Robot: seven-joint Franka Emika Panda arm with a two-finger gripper.
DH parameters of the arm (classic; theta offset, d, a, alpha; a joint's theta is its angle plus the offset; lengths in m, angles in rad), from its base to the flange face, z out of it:
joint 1: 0 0.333 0 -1.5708
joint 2: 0 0 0 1.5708
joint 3: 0 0.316 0.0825 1.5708
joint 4: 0 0 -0.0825 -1.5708
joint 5: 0 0.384 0 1.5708
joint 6: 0 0 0.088 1.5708
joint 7: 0 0.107 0 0
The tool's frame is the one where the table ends.
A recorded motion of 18 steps. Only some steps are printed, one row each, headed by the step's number.
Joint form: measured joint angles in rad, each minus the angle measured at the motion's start. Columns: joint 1, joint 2, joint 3, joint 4, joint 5, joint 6, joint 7.
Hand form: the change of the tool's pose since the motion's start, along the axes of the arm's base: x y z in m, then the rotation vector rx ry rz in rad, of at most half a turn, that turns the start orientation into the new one. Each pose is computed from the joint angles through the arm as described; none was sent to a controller.
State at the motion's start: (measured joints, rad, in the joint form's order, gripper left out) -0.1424 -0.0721 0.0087 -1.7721 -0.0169 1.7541 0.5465
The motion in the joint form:
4: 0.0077 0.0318 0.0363 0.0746 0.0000 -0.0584 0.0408
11: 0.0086 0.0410 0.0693 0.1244 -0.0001 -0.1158 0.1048
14: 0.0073 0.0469 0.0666 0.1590 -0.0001 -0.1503 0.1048
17: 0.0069 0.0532 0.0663 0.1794 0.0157 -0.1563 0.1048
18: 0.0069 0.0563 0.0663 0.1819 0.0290 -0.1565 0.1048
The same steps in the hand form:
4: 0.0096 0.0234 0.0132 0.0023 0.0147 0.0022
11: 0.0099 0.0422 0.0268 0.0048 0.0302 -0.0288
14: 0.0090 0.0399 0.0369 0.0056 0.0359 -0.0334
17: 0.0108 0.0409 0.0426 0.0215 0.0271 -0.0340
18: 0.0118 0.0422 0.0420 0.0351 0.0273 -0.0339

